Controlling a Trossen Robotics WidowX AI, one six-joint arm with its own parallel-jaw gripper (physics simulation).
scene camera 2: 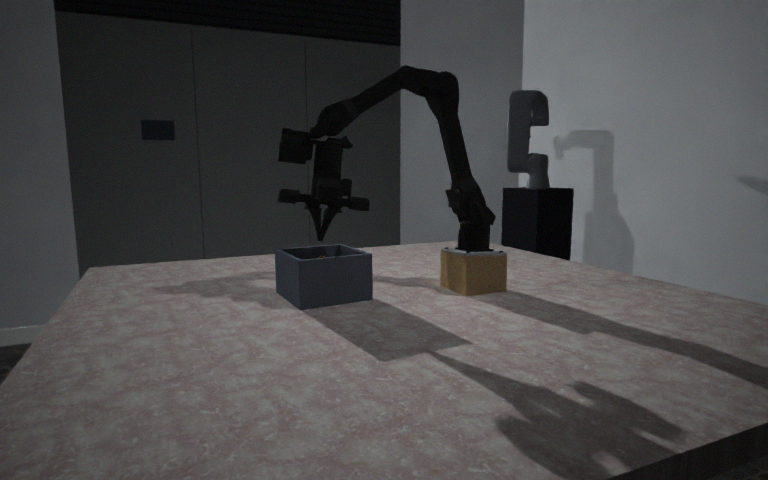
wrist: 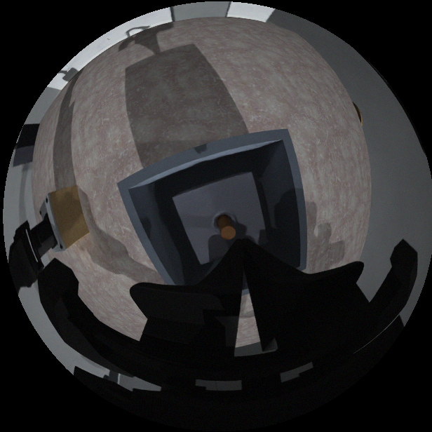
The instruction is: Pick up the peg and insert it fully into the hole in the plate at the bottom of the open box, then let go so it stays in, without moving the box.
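Seen in the pictures: gripper, fingertip midpoint: (scene camera 2: 320, 241); arm's base at its link origin: (scene camera 2: 474, 250).
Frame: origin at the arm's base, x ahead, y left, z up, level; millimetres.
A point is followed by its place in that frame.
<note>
The open blue-grey box (scene camera 2: 335, 283) @(z -43, x 337, y -20 mm) (wrist: 297, 200) stands on the table, with a lighter plate (wrist: 200, 207) at its bottom. The orange-brown peg (scene camera 2: 322, 257) @(z -2, x 334, y -94 mm) (wrist: 227, 228) stands in the hole near the middle of the plate, its top end sticking up; how deep it sits cannot be told. In the scene view a small bit of its top shows over the box rim. My gripper (scene camera 2: 321, 238) @(z 34, x 338, y -96 mm) (wrist: 241, 244) is shut with its fingertips together and nothing between them. It hangs above the box opening, over the peg and apart from it.
The box walls surround the peg on all sides. The arm's base stands on a yellow-brown block (scene camera 2: 485, 274) @(z -44, x 17, y 61 mm) (wrist: 70, 216) to the right of the box in the scene view. The table (scene camera 2: 226, 384) @(z -88, x 608, y 254 mm) (wrist: 280, 75) extends around both, with long shadows across it.
</note>
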